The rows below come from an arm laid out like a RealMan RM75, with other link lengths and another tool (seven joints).
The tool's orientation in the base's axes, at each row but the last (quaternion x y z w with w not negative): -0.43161 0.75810 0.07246 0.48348; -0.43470 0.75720 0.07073 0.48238; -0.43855 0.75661 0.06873 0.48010; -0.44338 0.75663 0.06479 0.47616; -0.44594 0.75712 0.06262 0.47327; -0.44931 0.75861 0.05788 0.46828; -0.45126 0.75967 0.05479 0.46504; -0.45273 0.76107 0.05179 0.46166
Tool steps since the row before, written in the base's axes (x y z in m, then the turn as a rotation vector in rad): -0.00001 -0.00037 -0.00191 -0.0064 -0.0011 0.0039; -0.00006 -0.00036 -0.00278 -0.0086 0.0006 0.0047; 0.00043 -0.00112 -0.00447 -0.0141 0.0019 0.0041; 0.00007 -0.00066 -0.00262 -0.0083 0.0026 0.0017; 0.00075 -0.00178 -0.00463 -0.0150 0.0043 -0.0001; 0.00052 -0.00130 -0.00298 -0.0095 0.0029 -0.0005; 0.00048 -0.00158 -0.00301 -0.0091 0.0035 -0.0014; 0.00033 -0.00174 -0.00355 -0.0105 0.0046 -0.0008
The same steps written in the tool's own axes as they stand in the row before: 0.00174 0.00037 0.00080 -0.0014 0.0028 -0.0069; 0.00242 0.00069 0.00123 -0.0027 0.0051 -0.0079; 0.00412 0.00043 0.00207 -0.0022 0.0101 -0.0106; 0.00243 0.00040 0.00111 -0.0016 0.0071 -0.0051; 0.00456 -0.00009 0.00210 -0.0003 0.0136 -0.0076; 0.00301 -0.00016 0.00133 0.0001 0.0089 -0.0045; 0.00320 -0.00027 0.00121 0.0003 0.0092 -0.0034; 0.00372 -0.00006 0.00137 -0.0006 0.0107 -0.0041
